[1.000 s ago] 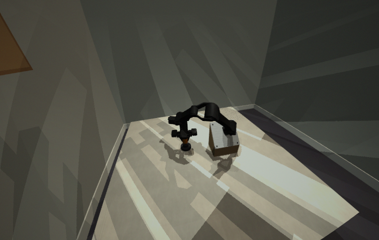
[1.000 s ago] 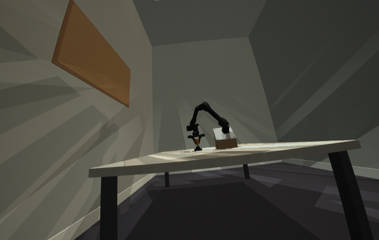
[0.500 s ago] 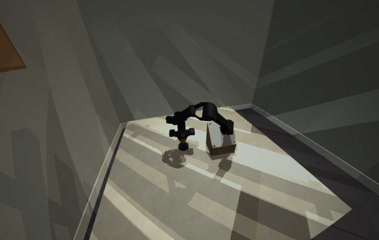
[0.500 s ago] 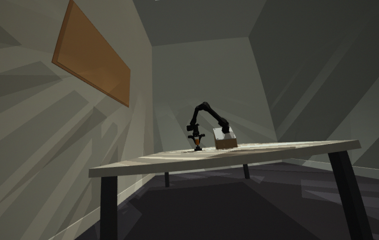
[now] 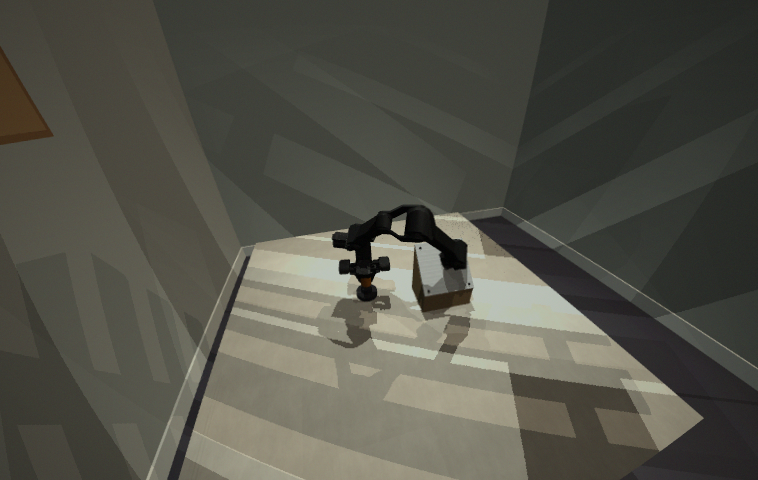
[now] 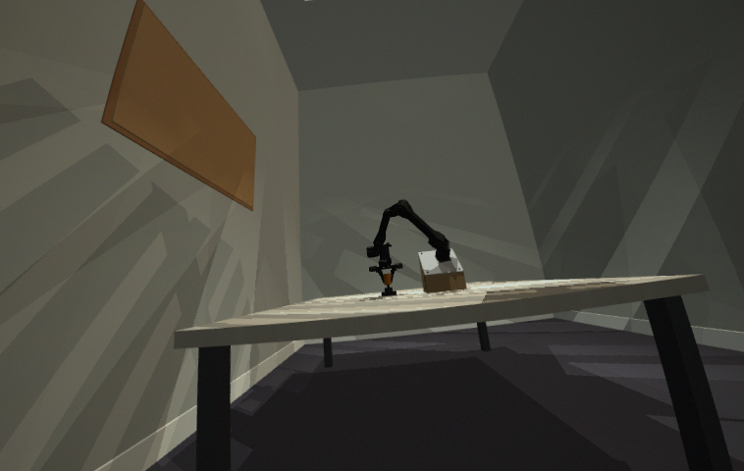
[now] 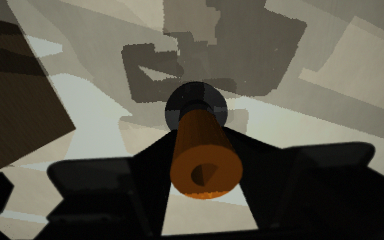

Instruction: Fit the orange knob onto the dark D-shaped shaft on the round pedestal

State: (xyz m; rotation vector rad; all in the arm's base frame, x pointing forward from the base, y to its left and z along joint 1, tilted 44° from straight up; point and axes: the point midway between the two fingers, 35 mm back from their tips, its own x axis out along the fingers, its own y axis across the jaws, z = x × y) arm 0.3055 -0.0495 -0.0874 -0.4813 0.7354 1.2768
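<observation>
Now: gripper tip 20 mm below the orange knob. Round my gripper tip: dark round pedestal: 40 mm below.
</observation>
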